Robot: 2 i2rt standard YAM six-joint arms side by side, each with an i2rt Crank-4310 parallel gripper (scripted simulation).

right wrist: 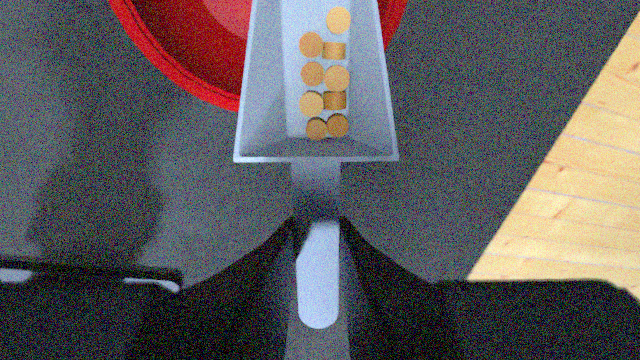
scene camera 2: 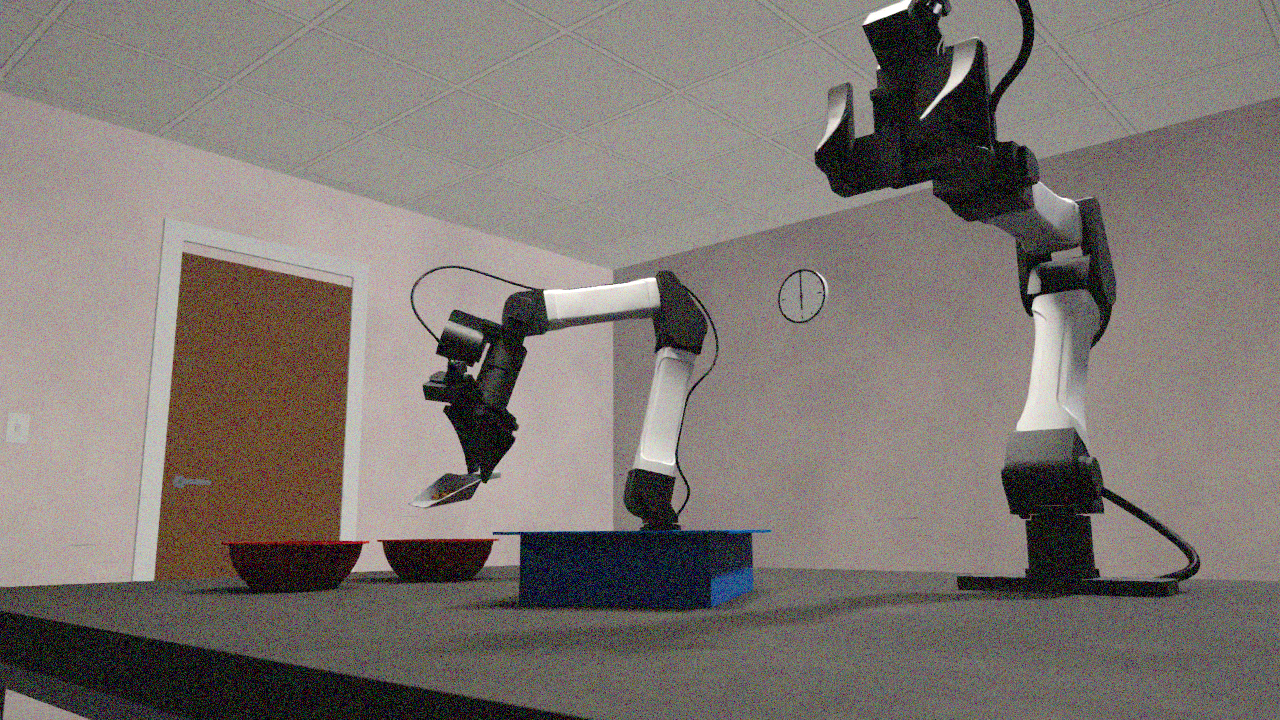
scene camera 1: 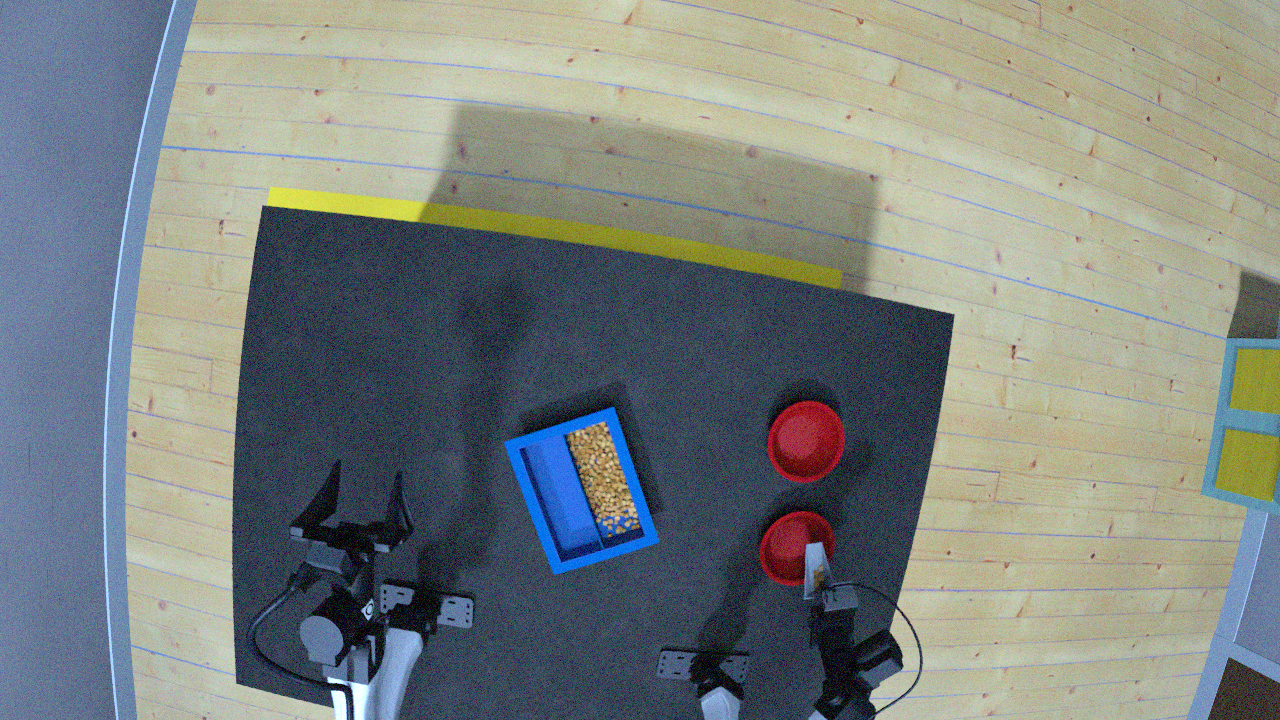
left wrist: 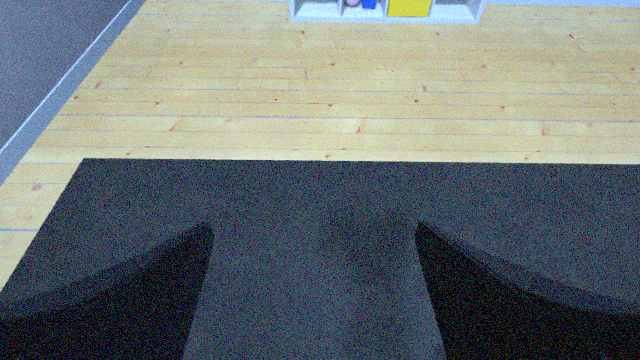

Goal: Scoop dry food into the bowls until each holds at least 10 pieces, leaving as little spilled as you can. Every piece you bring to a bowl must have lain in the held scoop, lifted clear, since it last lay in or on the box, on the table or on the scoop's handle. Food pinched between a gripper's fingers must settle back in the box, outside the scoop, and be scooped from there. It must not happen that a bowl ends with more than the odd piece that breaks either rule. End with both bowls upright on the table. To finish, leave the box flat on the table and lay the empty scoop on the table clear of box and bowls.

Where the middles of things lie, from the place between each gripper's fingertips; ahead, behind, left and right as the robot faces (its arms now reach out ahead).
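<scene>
Blue box (scene camera 2: 682,568): my right hand 10 cm above it, 11 cm short of it, 49 cm to the right of it.
My left gripper (scene camera 2: 866,141): 300 mm to the left of the blue box, 40 mm past it, 320 mm above it.
</scene>
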